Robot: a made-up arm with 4 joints.
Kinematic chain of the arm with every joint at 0, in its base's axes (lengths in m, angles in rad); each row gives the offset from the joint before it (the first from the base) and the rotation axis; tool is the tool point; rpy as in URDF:
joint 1: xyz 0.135 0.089 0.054 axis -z
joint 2: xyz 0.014 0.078 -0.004 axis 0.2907 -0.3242 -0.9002
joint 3: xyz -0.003 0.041 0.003 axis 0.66 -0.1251 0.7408
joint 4: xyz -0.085 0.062 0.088 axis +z
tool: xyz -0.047 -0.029 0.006 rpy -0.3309 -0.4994 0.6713
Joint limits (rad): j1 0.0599..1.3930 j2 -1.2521..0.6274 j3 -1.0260..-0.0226 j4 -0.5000..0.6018
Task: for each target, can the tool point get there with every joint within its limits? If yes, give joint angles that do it. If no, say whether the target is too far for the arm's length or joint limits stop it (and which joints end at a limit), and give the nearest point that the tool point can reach.
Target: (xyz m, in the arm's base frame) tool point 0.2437 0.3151 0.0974
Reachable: yes | joints 1.0769 -0.6970 -0.8169 -0.1919
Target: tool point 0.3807 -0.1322 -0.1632
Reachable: no: too far | nearest point 0.4208 0.0516 0.1152 | short by 0.336 m
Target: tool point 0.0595 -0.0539 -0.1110
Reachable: no: joint limits stop it (at a limit: joint 1, joint 3, joint 4) | nearest point 0.0643 0.1583 0.1787 | short by 0.359 m
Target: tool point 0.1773 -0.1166 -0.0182
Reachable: no: joint limits stop it (at a limit: joint 1, joint 2, joint 3, joint 4) | nearest point 0.3746 0.0795 0.1359 | short by 0.318 m
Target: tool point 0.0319 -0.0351 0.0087
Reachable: no: joint limits stop it (at a limit: joint 1, joint 2, joint 3) | nearest point 0.0509 0.1433 0.1922 | short by 0.257 m
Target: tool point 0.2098 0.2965 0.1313
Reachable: yes | joints 1.0287 -0.6370 -0.5604 0.0399
